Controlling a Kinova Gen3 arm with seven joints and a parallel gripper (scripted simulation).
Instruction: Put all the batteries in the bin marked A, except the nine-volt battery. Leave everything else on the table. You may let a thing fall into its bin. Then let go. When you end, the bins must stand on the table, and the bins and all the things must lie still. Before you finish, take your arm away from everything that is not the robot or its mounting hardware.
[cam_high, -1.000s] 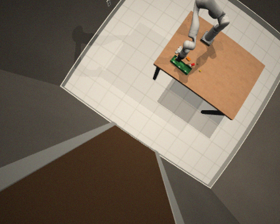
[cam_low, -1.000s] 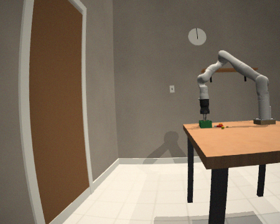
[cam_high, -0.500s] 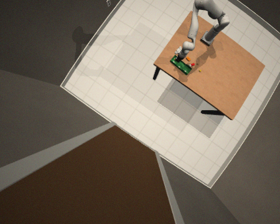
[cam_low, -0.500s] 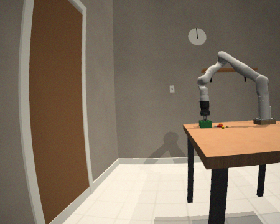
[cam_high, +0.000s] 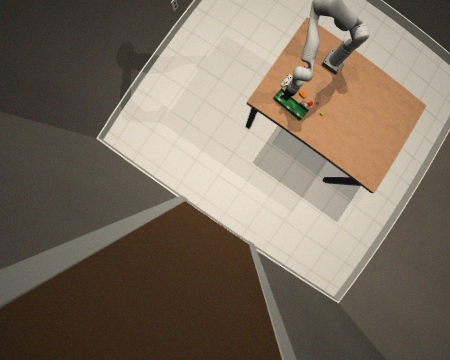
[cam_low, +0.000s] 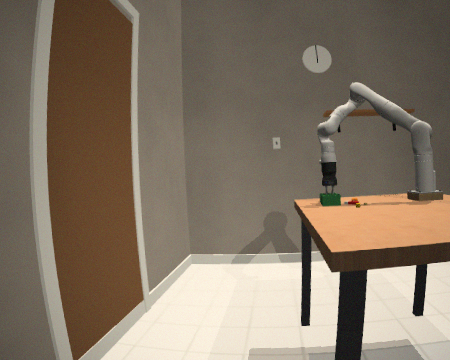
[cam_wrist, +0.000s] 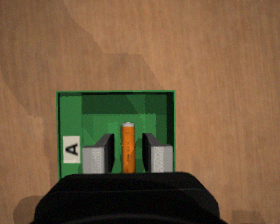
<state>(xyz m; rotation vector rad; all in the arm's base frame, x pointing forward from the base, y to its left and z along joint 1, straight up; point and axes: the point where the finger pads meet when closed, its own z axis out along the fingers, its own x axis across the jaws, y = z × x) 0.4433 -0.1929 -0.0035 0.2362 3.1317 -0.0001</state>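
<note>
Right now the orange cylindrical battery is 2 cm below my hand. From my hand the other things lie so: green bin strip 8 cm to the left, 2 cm ahead, 1 cm below; then orange nine-volt battery 13 cm to the left, 10 cm behind, 3 cm below; then red thing 19 cm to the left, 5 cm behind, 3 cm below.
</note>
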